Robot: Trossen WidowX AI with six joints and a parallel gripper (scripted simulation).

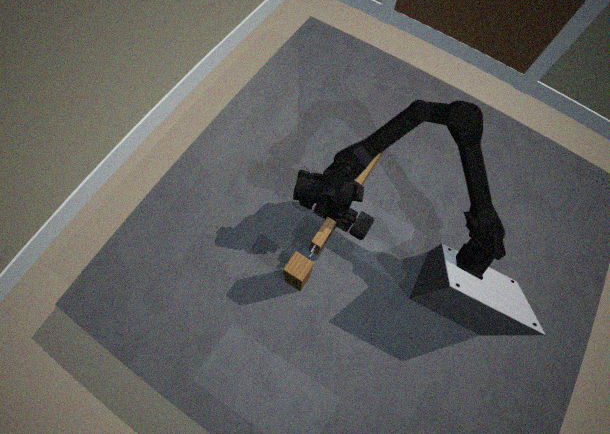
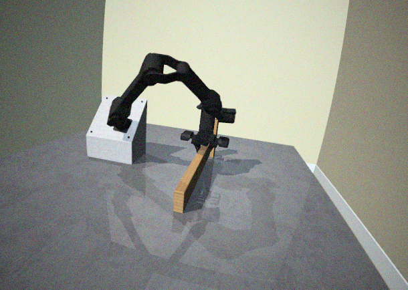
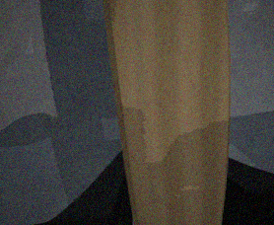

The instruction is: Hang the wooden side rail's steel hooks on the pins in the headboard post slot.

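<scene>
Right now the wooden headboard post is 170 mm to the left of my gripper tip and 40 mm above it.
</scene>
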